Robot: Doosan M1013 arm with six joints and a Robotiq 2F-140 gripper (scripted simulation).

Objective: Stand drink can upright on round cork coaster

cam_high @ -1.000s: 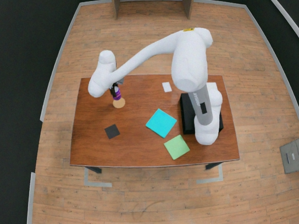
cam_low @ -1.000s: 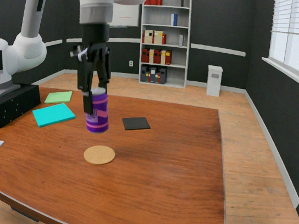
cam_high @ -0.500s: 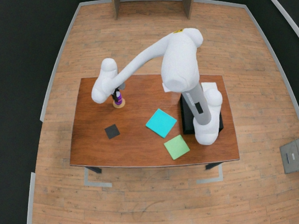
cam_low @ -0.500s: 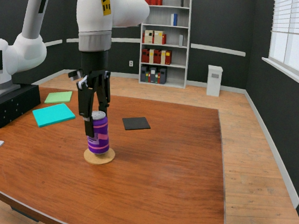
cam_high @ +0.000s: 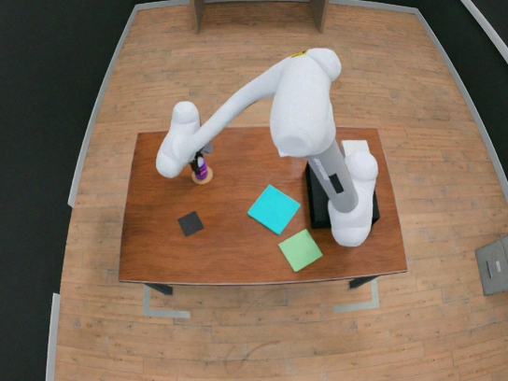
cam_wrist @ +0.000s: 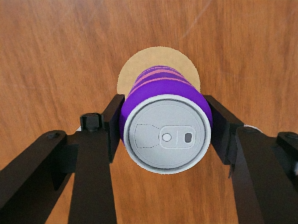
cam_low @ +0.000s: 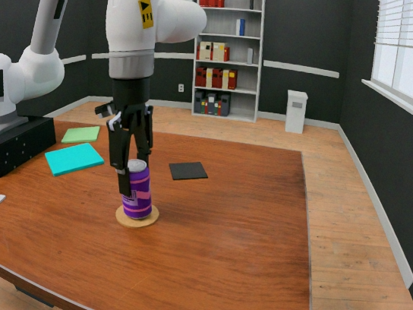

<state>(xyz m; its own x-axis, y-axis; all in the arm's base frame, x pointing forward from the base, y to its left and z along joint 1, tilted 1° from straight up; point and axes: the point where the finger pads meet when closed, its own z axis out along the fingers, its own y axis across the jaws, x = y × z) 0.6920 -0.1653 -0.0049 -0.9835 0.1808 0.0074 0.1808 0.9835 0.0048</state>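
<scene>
My hand is 40 mm above the purple drink can. The rest, counted from my hand: round cork coaster (100 mm below); then black square coaster (260 mm to the left, 110 mm below, 50 mm ahead); then cyan pad (350 mm behind, 200 mm to the left, 100 mm below).
</scene>
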